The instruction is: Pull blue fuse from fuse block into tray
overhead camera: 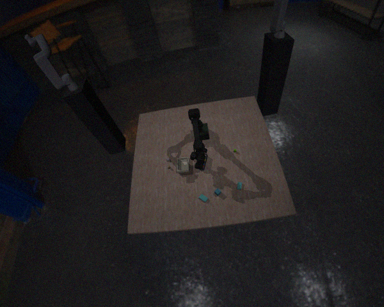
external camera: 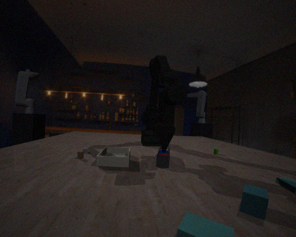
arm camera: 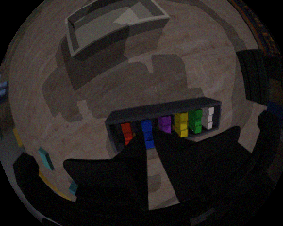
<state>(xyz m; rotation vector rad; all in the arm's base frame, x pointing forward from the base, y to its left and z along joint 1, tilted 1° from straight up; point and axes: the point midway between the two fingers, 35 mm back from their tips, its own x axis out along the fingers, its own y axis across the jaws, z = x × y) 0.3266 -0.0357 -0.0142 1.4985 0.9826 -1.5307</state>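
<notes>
Now: gripper tip 4 cm past the white tray, 16 cm to the left of it and 4 cm above it. Round my gripper tip: blue fuse (1 cm below).
</notes>
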